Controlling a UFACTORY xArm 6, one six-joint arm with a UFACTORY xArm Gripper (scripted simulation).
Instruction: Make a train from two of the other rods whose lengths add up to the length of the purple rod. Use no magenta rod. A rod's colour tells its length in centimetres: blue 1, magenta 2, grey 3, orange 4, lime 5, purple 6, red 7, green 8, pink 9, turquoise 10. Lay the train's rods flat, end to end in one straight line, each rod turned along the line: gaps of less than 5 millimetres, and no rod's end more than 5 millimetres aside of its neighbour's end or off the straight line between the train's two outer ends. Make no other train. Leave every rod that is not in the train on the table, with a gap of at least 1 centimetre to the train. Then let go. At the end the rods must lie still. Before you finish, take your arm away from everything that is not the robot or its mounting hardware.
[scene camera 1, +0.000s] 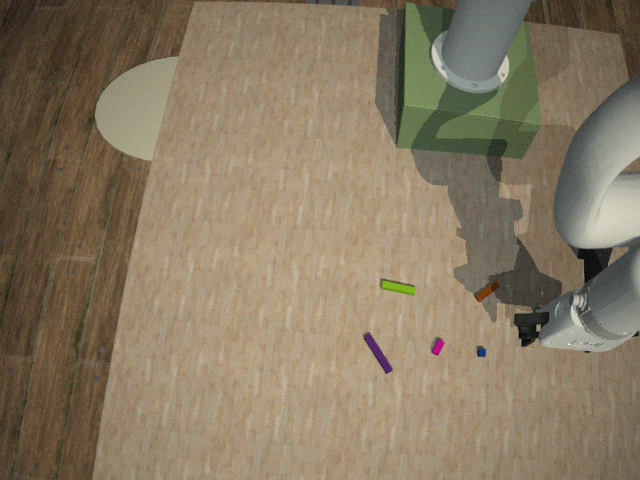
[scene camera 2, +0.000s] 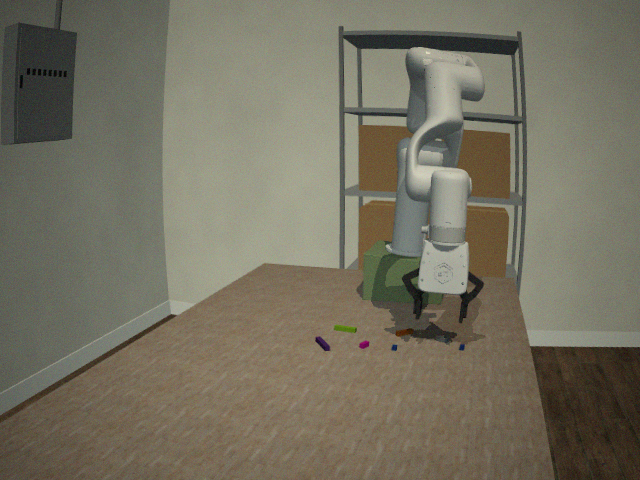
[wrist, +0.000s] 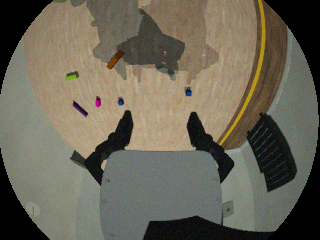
Note:
I see my gripper (scene camera 1: 555, 338).
My gripper is seen too in scene camera 2 (scene camera 2: 439, 319) and in the wrist view (wrist: 160, 118).

